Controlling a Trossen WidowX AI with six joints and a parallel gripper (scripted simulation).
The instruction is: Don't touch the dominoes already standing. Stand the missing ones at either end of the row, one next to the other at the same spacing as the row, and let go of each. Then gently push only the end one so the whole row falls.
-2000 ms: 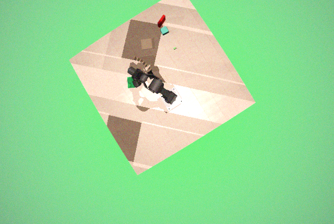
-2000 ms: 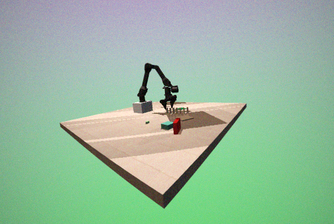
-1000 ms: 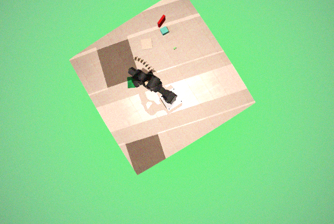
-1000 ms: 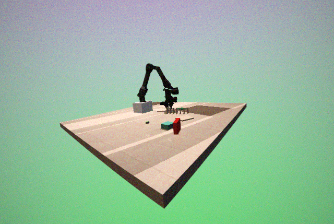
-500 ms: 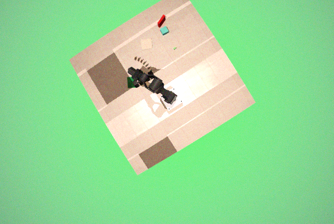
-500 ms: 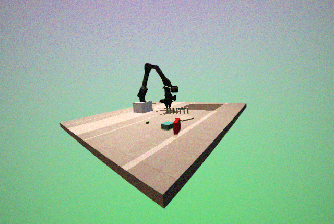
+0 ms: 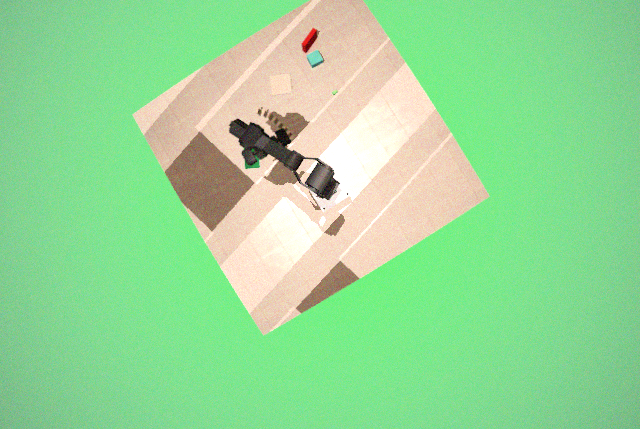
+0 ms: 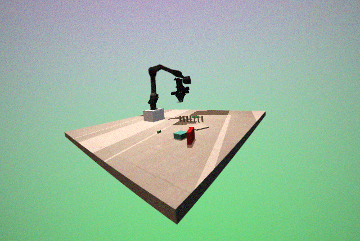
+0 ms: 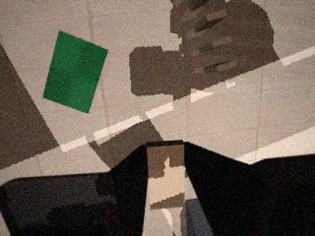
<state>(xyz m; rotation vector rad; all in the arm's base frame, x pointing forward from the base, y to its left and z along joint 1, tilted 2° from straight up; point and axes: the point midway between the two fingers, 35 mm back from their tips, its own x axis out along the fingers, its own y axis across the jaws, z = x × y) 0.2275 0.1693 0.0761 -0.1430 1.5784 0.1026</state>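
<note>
My gripper tip is 150 mm above the flat green patch, 130 mm to the right of it and 40 mm short of it. From my gripper tip the other things lie so: tiny green piece 360 mm to the right, 190 mm ahead, 150 mm below; then teal block 380 mm ahead, 330 mm to the right, 140 mm below; then red block 470 mm ahead, 330 mm to the right, 130 mm below.
</note>
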